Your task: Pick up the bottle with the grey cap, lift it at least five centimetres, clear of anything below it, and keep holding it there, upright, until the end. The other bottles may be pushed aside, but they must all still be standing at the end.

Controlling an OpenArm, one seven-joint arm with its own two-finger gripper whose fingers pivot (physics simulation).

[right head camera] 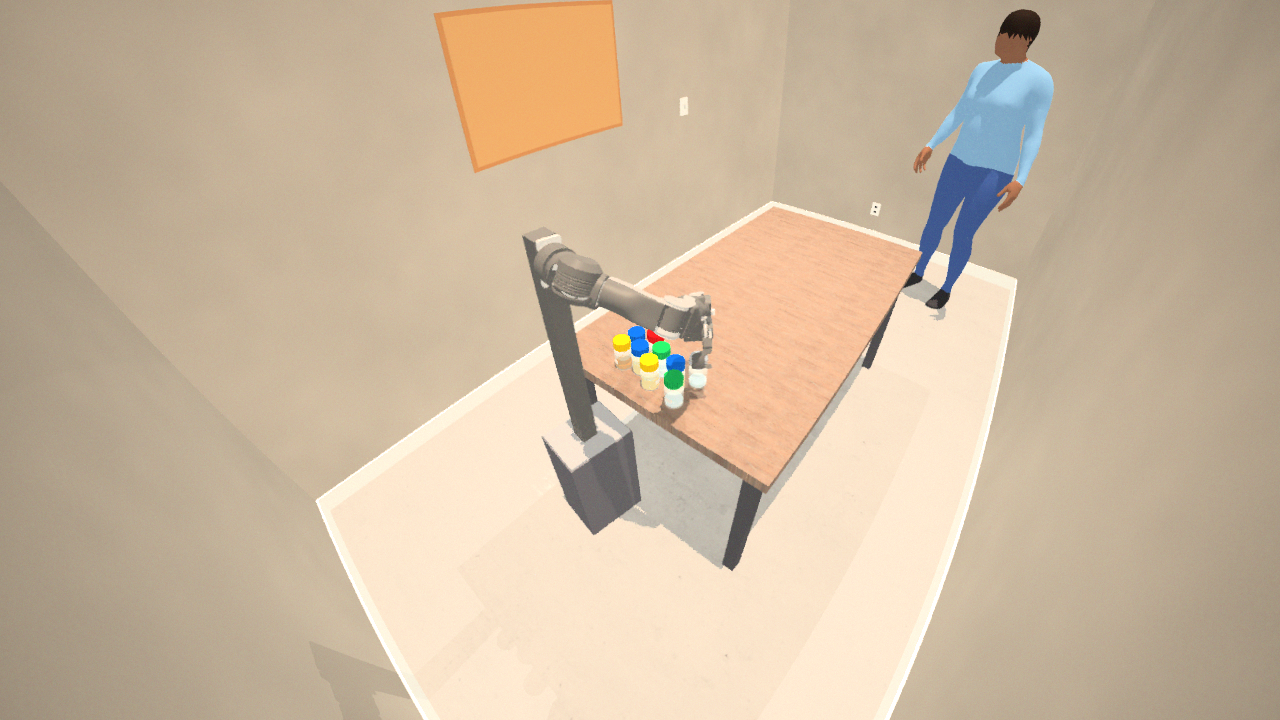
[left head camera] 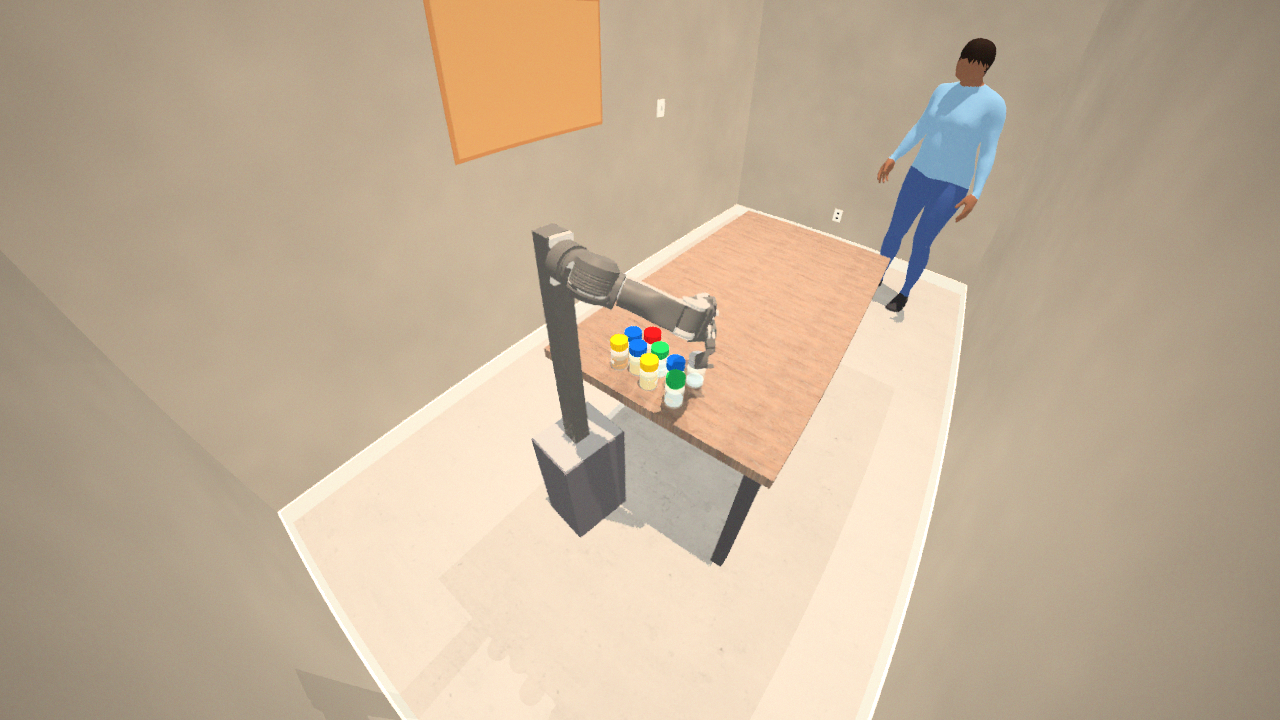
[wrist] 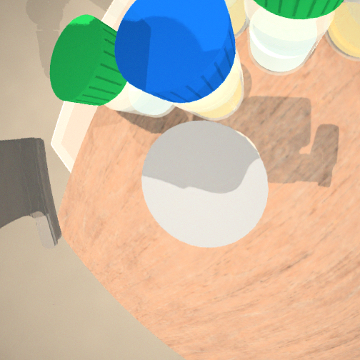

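The bottle with the grey cap (left head camera: 694, 379) (right head camera: 697, 381) (wrist: 205, 185) stands on the table at the right edge of the bottle group. In the wrist view its round cap is large and near the middle, partly shaded. My gripper (left head camera: 699, 360) (right head camera: 699, 360) is open and points down at the cap, which it largely hides in both head views. In the wrist view one finger shows at the left, apart from the cap; the other does not show. A blue-capped bottle (left head camera: 675, 362) (right head camera: 674, 362) (wrist: 180, 50) stands close beside the grey-capped one.
A dark-green-capped bottle (left head camera: 674, 379) (right head camera: 673, 379) (wrist: 85, 65) stands near the table's near edge. A light-green-capped bottle (left head camera: 659, 350) (right head camera: 660, 349) (wrist: 282, 45) and several yellow-, blue- and red-capped bottles stand further left on the wooden table (left head camera: 760, 304) (right head camera: 778, 295) (wrist: 175, 300). A person stands beyond it.
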